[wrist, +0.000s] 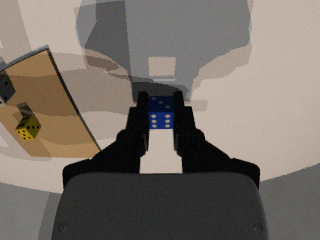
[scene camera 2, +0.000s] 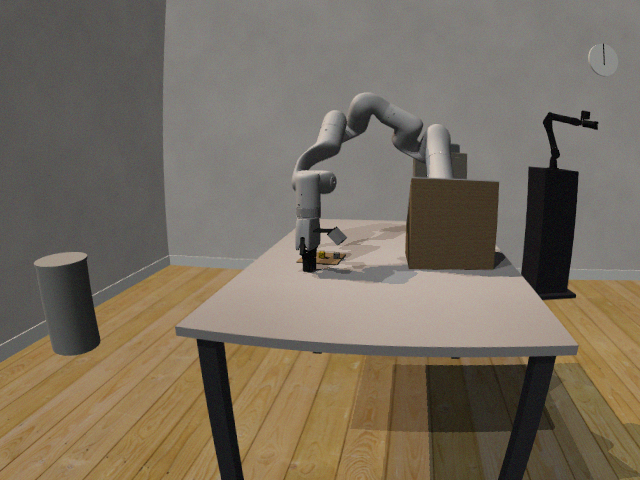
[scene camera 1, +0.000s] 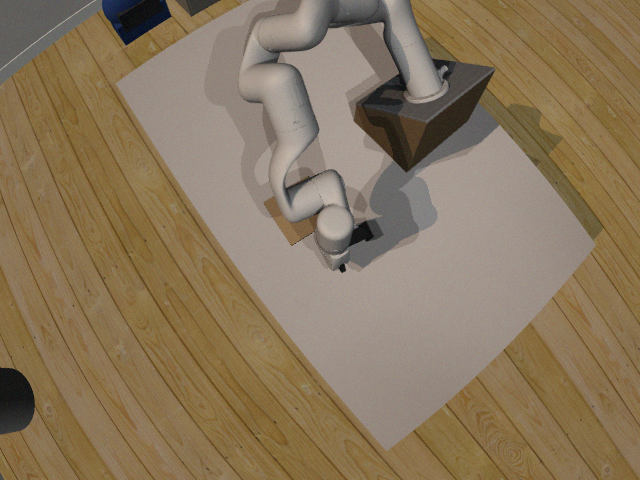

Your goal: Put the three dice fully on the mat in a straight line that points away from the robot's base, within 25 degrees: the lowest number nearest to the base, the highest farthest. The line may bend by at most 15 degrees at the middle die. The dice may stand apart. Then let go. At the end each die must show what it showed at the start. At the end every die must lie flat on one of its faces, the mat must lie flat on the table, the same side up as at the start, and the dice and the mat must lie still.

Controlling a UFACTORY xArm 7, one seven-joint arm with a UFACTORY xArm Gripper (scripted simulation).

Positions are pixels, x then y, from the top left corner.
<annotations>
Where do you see a brown mat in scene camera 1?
294, 232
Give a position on a blue die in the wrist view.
160, 111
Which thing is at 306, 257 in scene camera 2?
My gripper.
</annotations>
